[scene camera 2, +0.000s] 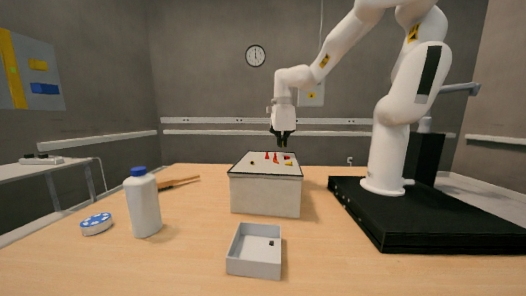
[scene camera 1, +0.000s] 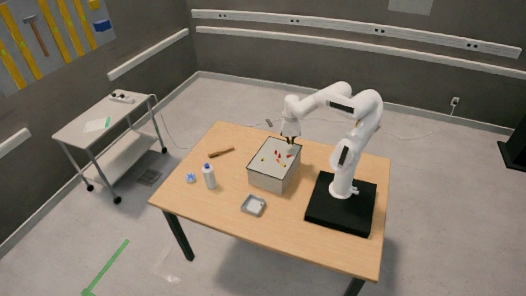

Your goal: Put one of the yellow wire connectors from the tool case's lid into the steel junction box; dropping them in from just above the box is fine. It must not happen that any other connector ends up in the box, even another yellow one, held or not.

Labels:
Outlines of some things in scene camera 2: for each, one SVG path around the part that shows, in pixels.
My gripper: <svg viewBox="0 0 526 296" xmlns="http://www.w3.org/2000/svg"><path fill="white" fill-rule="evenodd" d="M275 104L272 107L269 132L276 135L279 147L282 147L282 142L284 147L287 147L287 139L291 133L295 132L296 128L295 107L292 104Z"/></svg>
A grey tool case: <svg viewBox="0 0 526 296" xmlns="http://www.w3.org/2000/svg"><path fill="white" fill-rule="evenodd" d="M226 172L229 177L231 213L299 218L301 184L304 174L295 152L248 150Z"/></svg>

